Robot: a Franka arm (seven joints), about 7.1 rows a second.
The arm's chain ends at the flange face. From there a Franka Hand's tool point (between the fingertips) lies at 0.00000 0.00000 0.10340 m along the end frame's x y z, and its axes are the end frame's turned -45 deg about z.
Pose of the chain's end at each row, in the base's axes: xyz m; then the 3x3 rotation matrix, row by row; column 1 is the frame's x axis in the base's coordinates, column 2 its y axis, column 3 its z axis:
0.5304 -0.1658 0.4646; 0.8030 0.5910 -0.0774; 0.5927 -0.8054 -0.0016; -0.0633 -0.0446 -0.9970
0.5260 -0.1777 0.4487; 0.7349 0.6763 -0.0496; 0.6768 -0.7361 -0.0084; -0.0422 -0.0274 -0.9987
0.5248 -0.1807 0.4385; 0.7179 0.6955 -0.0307; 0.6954 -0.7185 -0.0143; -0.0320 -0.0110 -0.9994
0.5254 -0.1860 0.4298; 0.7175 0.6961 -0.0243; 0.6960 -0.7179 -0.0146; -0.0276 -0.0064 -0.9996
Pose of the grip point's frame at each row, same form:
0.5224 -0.1660 0.3615; 0.1499 0.9857 -0.0774; 0.9886 -0.1504 -0.0016; -0.0132 -0.0763 -0.9970
0.5209 -0.1786 0.3454; 0.0414 0.9979 -0.0496; 0.9991 -0.0419 -0.0084; -0.0105 -0.0492 -0.9987
0.5216 -0.1822 0.3352; 0.0158 0.9994 -0.0307; 0.9998 -0.0163 -0.0143; -0.0148 -0.0304 -0.9994
0.5229 -0.1875 0.3264; 0.0151 0.9996 -0.0243; 0.9998 -0.0155 -0.0146; -0.0150 -0.0240 -0.9996

